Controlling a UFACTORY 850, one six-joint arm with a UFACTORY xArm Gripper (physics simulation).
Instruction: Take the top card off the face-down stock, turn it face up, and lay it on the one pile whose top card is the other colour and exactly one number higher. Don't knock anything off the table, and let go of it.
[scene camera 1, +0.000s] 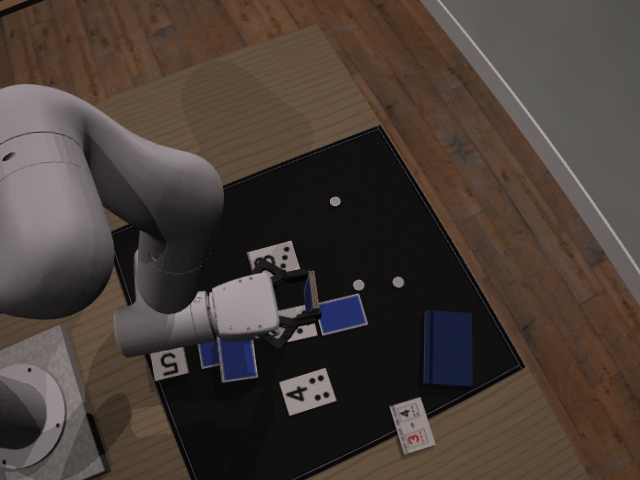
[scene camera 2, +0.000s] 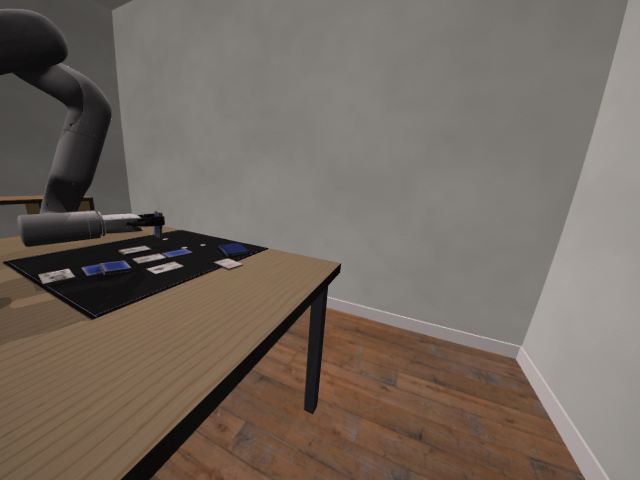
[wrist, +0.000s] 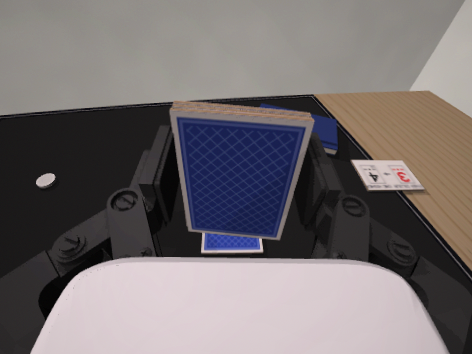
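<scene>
My gripper (scene camera 1: 313, 293) (scene camera 2: 158, 220) (wrist: 237, 149) is shut on a stack of several cards, gripped by its side edges. The held stack (scene camera 1: 311, 297) (scene camera 2: 157, 230) (wrist: 240, 180) is upright above the mat, a blue back facing the wrist camera. Beyond and below it a blue-backed card (scene camera 1: 342, 314) (scene camera 2: 177, 253) (wrist: 232, 243) lies face down. Two blue-backed piles (scene camera 1: 237, 361) (scene camera 1: 208, 356) lie near the arm. A black 4 (scene camera 1: 321, 388) (scene camera 2: 164, 267) and a black 5 (scene camera 1: 169, 364) (scene camera 2: 56, 276) lie face up. Another face-up card (scene camera 1: 285, 254) (scene camera 2: 134, 250) and one under the gripper (scene camera 1: 305, 331) (scene camera 2: 148, 258) are partly hidden in scene camera 1.
A dark blue book (scene camera 1: 448, 348) (scene camera 2: 233, 249) (wrist: 326, 131) lies on the black mat (scene camera 1: 377, 217). A small card showing a red 3 and black 4 (scene camera 1: 412, 426) (scene camera 2: 227, 264) (wrist: 386, 175) lies at the mat's edge. White discs (scene camera 1: 334, 201) (scene camera 1: 358, 285) (scene camera 1: 398, 282) lie beyond the gripper.
</scene>
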